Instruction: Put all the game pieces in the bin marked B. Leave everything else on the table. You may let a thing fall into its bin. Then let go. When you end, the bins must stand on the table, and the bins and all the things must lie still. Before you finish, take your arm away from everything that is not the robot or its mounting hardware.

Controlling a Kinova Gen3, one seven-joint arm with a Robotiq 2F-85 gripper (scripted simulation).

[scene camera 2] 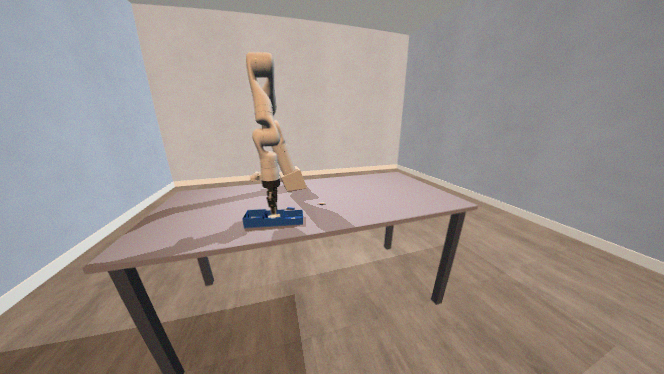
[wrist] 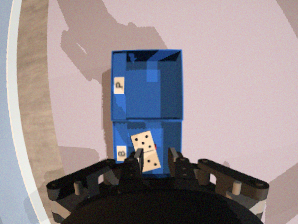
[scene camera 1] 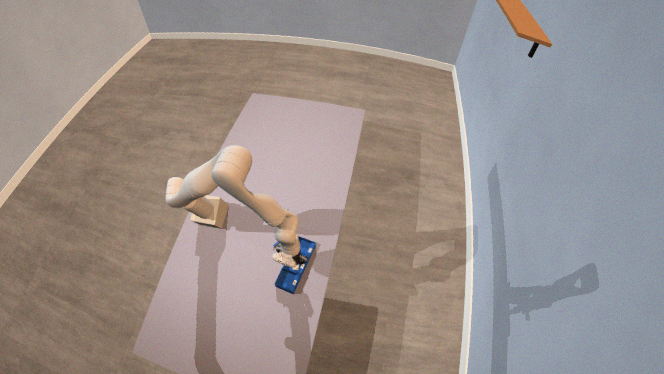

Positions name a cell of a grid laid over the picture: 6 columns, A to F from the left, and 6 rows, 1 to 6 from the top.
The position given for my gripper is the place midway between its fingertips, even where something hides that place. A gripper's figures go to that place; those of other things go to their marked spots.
Scene:
My gripper (wrist: D5) is 0.17 m from the lens. A blue bin (wrist: C3): 0.20 m from the lens.

